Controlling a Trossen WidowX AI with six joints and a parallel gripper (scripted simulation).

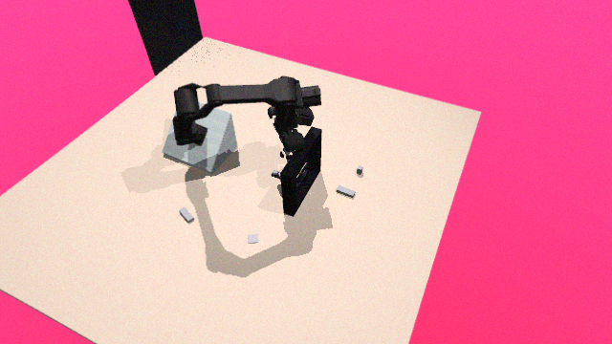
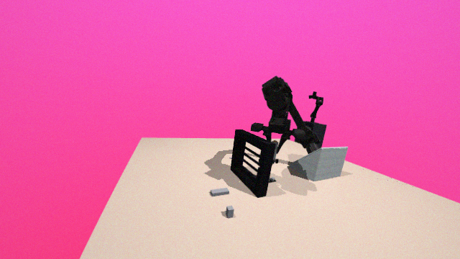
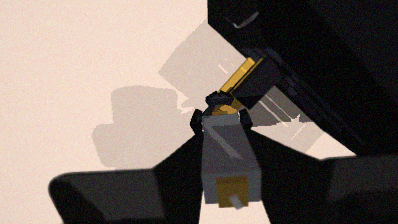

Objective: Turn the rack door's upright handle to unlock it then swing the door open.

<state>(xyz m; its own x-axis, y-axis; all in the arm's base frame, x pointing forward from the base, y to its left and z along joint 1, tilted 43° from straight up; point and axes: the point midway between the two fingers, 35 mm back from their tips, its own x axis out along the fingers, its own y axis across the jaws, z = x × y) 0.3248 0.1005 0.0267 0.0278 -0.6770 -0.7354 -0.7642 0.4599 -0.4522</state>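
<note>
My gripper tip is 1 cm to the left of the handle and 2 cm above it.
</note>
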